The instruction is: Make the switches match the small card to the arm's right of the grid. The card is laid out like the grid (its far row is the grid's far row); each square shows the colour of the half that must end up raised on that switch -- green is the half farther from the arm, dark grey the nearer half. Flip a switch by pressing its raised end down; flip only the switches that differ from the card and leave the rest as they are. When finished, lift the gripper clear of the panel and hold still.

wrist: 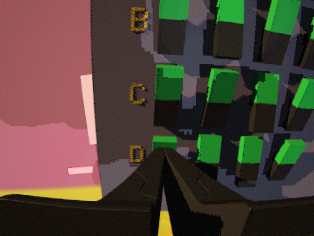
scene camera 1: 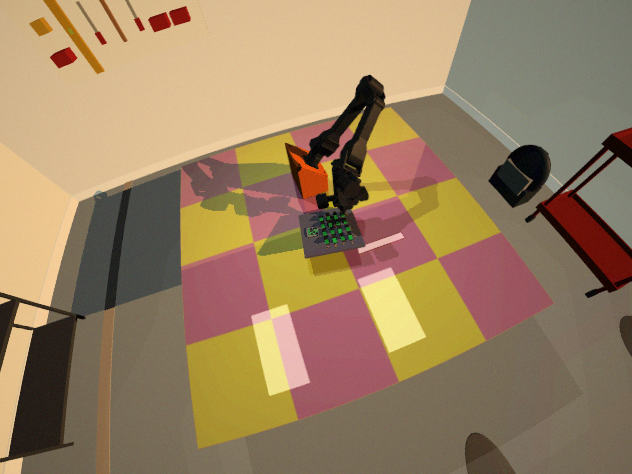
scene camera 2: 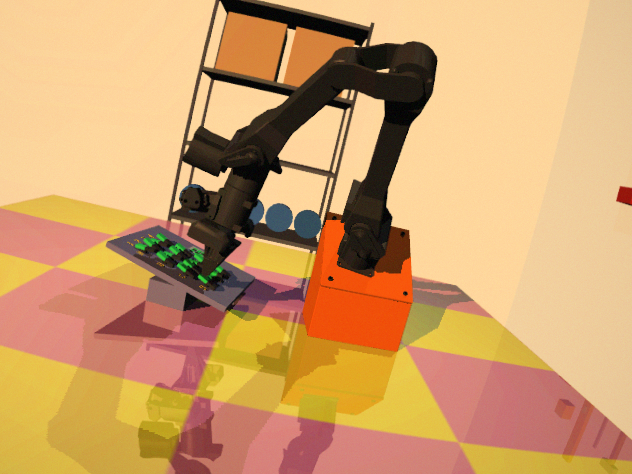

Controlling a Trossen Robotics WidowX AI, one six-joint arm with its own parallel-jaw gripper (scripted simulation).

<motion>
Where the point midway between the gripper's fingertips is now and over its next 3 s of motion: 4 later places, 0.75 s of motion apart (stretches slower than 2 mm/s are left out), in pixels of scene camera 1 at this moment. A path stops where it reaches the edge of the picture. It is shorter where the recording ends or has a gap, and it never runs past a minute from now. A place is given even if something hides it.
My gripper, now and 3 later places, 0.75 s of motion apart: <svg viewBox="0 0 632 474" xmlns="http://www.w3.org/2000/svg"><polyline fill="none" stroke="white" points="342,214 343,214 342,209 333,211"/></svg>
</motion>
